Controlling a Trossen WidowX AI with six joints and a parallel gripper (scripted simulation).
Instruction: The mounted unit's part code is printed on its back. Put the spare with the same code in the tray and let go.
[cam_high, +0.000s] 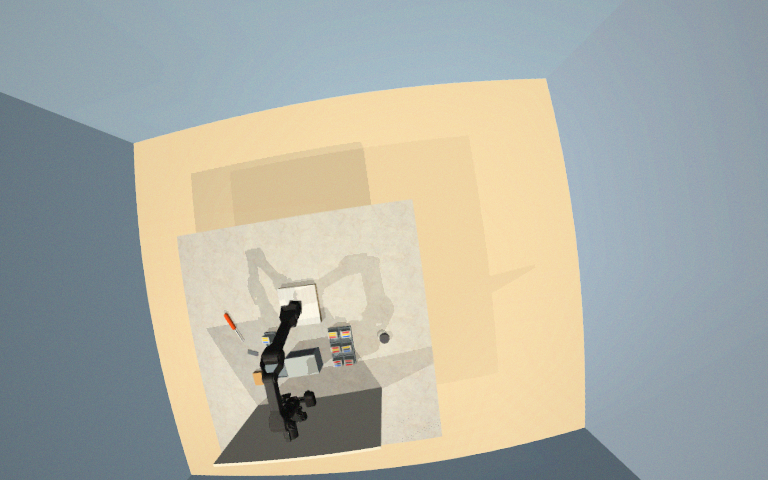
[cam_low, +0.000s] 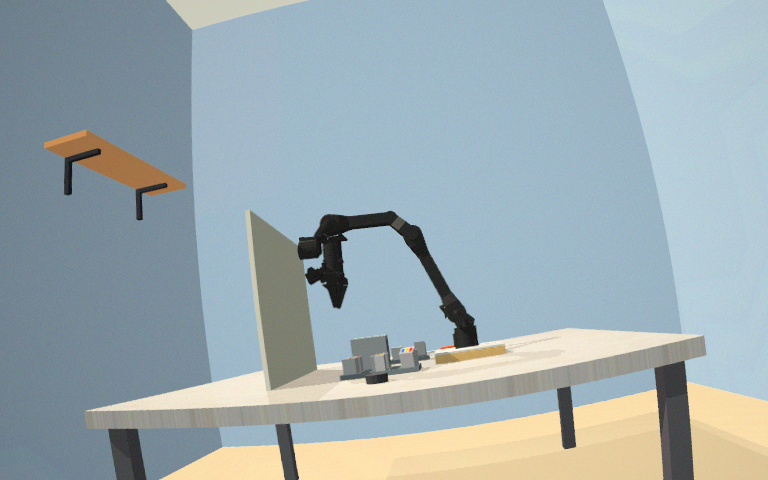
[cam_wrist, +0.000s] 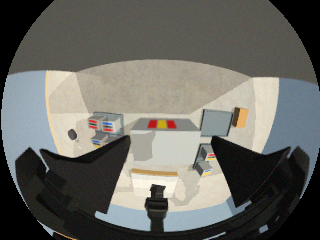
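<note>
My gripper tip is now 16 cm past the grey spare, 16 cm above it and 14 cm to the right of it. From my gripper tip the other things lie so: grey mounted unit 15 cm below, 8 cm behind, 1 cm to the right; tall upright panel 15 cm ahead, 4 cm to the left, 3 cm above.
</note>
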